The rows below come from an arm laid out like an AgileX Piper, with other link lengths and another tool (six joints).
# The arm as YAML. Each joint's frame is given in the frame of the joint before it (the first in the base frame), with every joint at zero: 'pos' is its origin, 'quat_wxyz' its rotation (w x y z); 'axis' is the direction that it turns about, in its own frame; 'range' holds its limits. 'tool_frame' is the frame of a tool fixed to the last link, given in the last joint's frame.
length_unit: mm
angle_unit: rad
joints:
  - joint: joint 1
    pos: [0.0, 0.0, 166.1]
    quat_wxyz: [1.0, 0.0, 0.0, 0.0]
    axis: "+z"
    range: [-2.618, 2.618]
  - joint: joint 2
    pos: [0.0, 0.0, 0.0]
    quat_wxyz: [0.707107, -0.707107, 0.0, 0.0]
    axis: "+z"
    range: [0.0, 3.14]
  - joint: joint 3
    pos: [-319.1, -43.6, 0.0]
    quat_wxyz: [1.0, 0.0, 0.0, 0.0]
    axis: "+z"
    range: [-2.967, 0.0]
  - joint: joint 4
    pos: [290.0, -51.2, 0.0]
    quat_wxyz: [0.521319, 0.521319, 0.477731, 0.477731]
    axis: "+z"
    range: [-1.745, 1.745]
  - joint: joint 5
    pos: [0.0, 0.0, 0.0]
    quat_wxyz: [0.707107, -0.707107, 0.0, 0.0]
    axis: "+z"
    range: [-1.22, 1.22]
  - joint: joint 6
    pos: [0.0, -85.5, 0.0]
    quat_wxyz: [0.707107, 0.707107, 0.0, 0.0]
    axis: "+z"
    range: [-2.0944, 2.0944]
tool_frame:
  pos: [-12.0, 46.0, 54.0]
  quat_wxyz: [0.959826, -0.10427, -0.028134, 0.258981]
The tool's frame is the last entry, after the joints.
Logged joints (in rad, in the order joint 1, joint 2, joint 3, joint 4, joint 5, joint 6), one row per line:
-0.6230, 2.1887, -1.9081, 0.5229, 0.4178, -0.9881
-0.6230, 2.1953, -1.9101, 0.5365, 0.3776, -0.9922
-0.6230, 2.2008, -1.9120, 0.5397, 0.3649, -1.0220
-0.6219, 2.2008, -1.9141, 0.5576, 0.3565, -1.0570
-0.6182, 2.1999, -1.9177, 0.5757, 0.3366, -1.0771
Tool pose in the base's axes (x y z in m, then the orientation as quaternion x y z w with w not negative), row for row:
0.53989, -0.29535, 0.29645, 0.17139, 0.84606, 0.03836, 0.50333
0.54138, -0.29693, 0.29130, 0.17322, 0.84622, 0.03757, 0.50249
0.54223, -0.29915, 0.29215, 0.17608, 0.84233, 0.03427, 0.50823
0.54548, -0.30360, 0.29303, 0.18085, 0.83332, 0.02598, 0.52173
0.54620, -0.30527, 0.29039, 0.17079, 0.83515, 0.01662, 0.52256
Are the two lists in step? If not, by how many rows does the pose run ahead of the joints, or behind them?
The pose runs 2 rows behind the joints: the pose in row i belongs to the joints in row i - 2.
